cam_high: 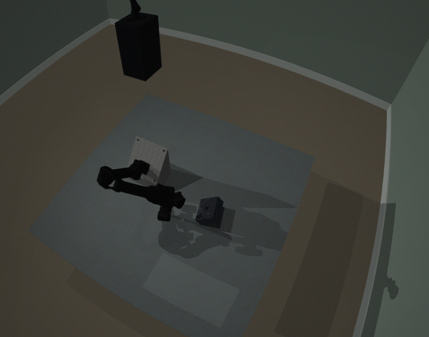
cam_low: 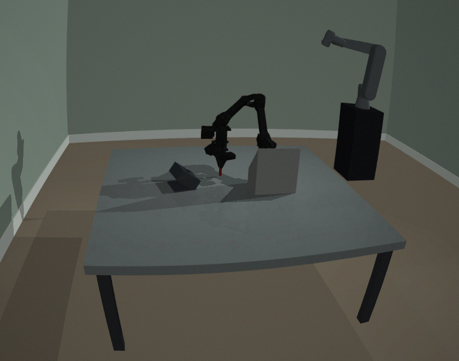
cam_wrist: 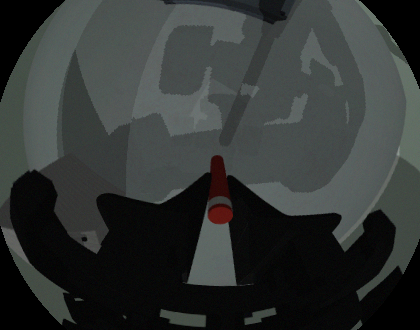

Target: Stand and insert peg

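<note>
Right now the sloped panel is 19 cm ahead of my gripper tip and 10 cm to the left of it. The rest, counted from my gripper tip: red peg (2 cm above).
</note>
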